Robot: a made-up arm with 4 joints.
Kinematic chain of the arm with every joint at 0, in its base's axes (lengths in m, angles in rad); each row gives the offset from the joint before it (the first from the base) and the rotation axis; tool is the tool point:
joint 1: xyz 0 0 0.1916 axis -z
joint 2: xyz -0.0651 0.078 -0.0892 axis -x
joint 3: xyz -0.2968 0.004 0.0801 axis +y
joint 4: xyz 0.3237 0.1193 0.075 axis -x
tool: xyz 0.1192 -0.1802 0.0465
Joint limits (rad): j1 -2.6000..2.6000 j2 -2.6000..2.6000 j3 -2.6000..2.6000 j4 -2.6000..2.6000
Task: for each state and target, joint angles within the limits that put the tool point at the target. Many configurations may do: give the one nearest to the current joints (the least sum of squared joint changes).
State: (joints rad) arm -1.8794 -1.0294 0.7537 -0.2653
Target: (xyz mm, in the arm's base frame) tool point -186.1 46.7 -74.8
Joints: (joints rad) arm -1.2801 -0.8711 0.8681 -0.1832
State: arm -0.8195 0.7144 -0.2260 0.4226
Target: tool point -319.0 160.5 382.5
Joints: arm -1.1162 0.8377 -0.3010 0.4275
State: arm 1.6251 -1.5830 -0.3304 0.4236
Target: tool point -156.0 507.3 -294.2
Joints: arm 1.9438 -2.3413 -1.2298 0.5917
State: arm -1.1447 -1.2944 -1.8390 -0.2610
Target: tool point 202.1 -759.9 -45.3
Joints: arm -1.5410 -1.8795 -2.2496 0.1383
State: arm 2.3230 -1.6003 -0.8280 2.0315
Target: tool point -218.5 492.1 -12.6
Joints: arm 2.3636 -2.1520 -0.7369 1.8857
